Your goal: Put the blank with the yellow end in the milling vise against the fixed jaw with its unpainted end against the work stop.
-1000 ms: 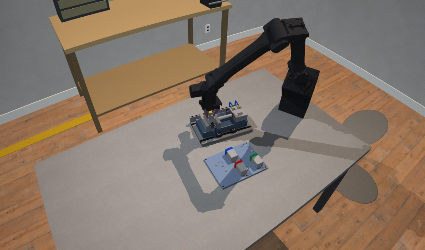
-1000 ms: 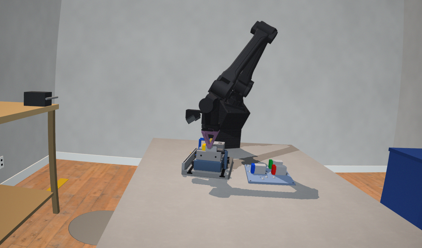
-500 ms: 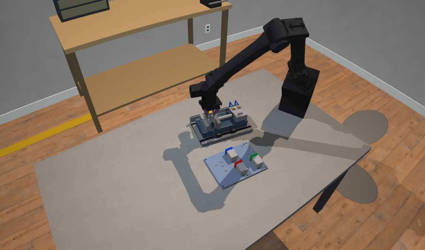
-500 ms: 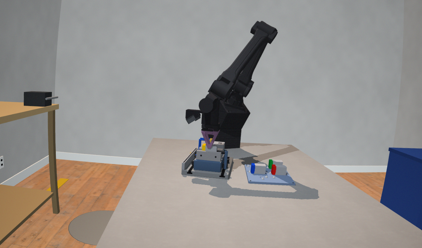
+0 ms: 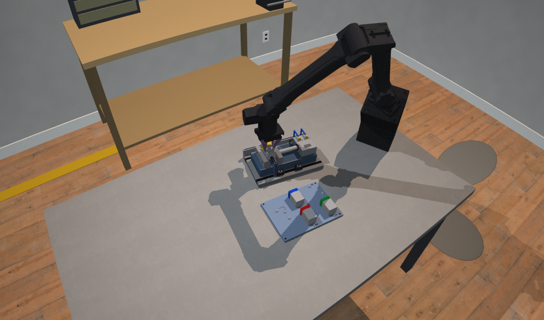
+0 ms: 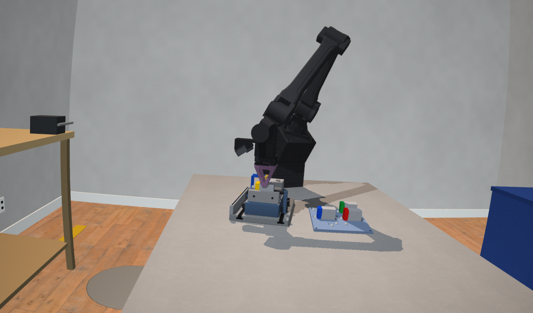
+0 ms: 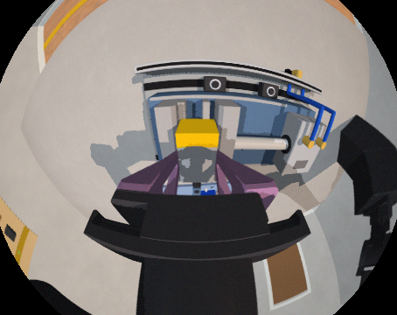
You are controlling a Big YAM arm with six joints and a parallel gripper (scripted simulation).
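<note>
Right now the yellow-ended blank is 20 mm below my hand. Also, from my hand: blue plate 20 mm ahead, 260 mm to the left, 110 mm below; blue-ended blank 20 mm ahead, 210 mm to the left, 90 mm below; red-ended blank 30 mm ahead, 300 mm to the left, 90 mm below.
</note>
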